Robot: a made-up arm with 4 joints. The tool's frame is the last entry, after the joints.
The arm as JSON. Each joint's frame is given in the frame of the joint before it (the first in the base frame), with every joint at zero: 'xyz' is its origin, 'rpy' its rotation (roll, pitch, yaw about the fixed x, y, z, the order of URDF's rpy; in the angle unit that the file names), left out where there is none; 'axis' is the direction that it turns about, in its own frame. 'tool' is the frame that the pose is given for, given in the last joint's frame.
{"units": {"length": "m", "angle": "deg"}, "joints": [
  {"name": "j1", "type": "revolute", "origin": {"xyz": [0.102, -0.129, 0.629], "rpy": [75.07, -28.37, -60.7]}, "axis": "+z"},
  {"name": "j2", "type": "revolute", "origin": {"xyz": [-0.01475, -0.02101, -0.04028], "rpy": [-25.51, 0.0, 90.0]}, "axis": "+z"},
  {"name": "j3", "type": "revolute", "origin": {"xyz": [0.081, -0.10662, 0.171], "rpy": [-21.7, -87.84, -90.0]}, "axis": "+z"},
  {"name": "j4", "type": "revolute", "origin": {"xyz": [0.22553, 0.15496, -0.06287], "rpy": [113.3, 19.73, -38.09]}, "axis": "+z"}
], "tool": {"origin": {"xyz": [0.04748, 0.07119, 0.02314], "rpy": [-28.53, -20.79, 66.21]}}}
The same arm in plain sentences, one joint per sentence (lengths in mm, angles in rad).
The arm has four revolute joints in a row. What follows holds with every joint at zero, and every direction is one of the base frame's.
Joint 1 is mounted 102 mm along +x and 129 mm along -y and 629 mm along +z from the base frame's origin and turns about the direction (-0.902532, -0.366113, 0.226708).
Joint 2 is mounted 30 mm along +x and 15 mm along +y and 34 mm along -z from joint 1 and turns about the direction (-1, 0.0001, 0).
Joint 3 is mounted 171 mm along -x and 48 mm along -y and 125 mm along +z from joint 2 and turns about the direction (-0.035001, 0.984034, -0.174506).
Joint 4 is mounted 221 mm along -x and 42 mm along -y and 168 mm along +z from joint 3 and turns about the direction (0.675299, -0.456999, -0.578899).
The tool frame, which is the frame that the pose is given for, is mounted 22 mm along -x and 22 mm along +y and 83 mm along -z from joint 4; its axes are the base frame's turned by roll 1.9996, pitch 1.2394 and yaw 1.7874 rad (as in URDF: about the fixed x, then y, then z).

